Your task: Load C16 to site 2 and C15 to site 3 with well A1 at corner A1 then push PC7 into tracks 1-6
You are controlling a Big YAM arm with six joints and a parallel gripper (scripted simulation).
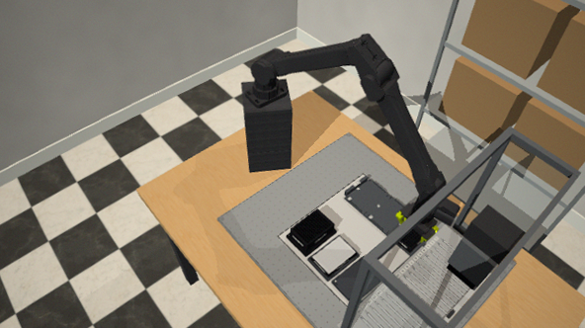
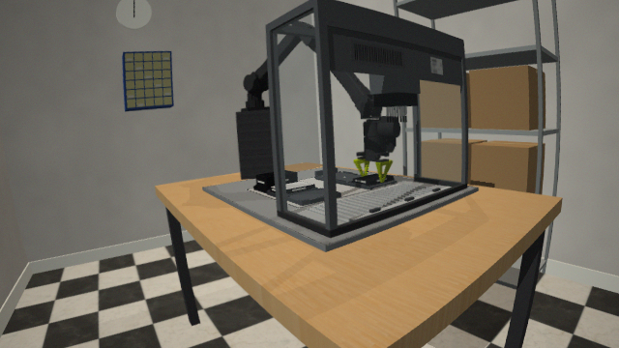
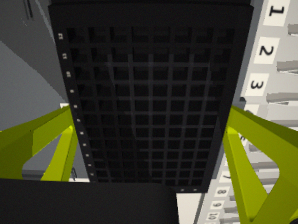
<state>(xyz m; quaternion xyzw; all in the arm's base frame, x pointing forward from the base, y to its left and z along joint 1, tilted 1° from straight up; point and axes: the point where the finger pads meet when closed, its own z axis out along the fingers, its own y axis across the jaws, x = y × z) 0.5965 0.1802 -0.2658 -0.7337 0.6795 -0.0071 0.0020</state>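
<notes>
Right now the black 96-well plate C15 is right at my hand. Also, from my hand: plate nest S2 (90 mm behind, 270 mm to the right, 20 mm below); then plate nest S3 (10 mm ahead, 260 mm to the right, 20 mm below); then dark grey carrier PC7 (100 mm behind, 10 mm to the right, 10 mm below).
</notes>
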